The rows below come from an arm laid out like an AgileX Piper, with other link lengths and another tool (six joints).
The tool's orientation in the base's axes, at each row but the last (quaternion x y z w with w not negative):
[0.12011 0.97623 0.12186 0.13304]
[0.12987 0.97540 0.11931 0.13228]
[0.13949 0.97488 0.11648 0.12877]
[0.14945 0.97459 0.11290 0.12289]
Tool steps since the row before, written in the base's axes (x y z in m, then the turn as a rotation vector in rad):
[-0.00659 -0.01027 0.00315 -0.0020 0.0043 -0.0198]
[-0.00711 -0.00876 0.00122 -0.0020 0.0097 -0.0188]
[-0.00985 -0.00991 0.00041 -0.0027 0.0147 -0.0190]
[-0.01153 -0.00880 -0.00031 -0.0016 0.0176 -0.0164]
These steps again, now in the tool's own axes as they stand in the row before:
[0.00270 -0.01015 -0.00696 0.0076 -0.0017 0.0188]
[0.00385 -0.00947 -0.00494 0.0089 0.0036 0.0190]
[0.00606 -0.01153 -0.00507 0.0111 0.0081 0.0199]
[0.00792 -0.01130 -0.00447 0.0105 0.0117 0.0183]

